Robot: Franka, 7 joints.
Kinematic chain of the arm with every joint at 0, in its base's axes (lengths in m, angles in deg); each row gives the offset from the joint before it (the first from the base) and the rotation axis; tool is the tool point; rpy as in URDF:
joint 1: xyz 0 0 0.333 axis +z
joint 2: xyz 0 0 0 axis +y
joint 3: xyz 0 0 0.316 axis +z
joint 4: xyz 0.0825 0 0 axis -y
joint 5: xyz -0.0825 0 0.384 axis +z
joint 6: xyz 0 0 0 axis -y
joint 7: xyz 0.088 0 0 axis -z
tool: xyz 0 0 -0.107 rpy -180 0 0
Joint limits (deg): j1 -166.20..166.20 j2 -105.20..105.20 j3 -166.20..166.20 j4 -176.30..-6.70 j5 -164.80..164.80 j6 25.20..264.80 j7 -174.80..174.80
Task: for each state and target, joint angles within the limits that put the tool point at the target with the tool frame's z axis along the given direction. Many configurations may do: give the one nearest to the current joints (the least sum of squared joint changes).
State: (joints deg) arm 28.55 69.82 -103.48 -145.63 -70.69 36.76 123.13
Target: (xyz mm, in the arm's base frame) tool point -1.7 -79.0 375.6 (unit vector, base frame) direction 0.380 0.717 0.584
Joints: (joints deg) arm 27.67 59.09 -92.96 -176.30 -24.72 25.60 123.13
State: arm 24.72 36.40 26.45 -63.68 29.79 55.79 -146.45
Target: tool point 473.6 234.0 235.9 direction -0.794 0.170 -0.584
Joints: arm 13.19 26.23 8.46 -109.78 23.70 87.84 -146.45
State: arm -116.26 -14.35 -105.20 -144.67 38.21 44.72 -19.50
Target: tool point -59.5 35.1 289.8 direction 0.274 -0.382 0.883
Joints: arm -121.62 -23.56 -128.43 -175.04 12.98 37.72 -19.50
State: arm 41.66 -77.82 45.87 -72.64 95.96 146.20 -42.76
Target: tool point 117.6 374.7 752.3 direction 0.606 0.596 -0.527
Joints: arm -6.00 -63.89 39.98 -119.22 52.15 124.09 -42.76
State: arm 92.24 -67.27 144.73 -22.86 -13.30 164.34 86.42
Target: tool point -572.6 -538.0 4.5 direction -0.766 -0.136 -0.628
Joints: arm 56.93 -96.81 138.78 -39.88 -14.42 166.61 86.42
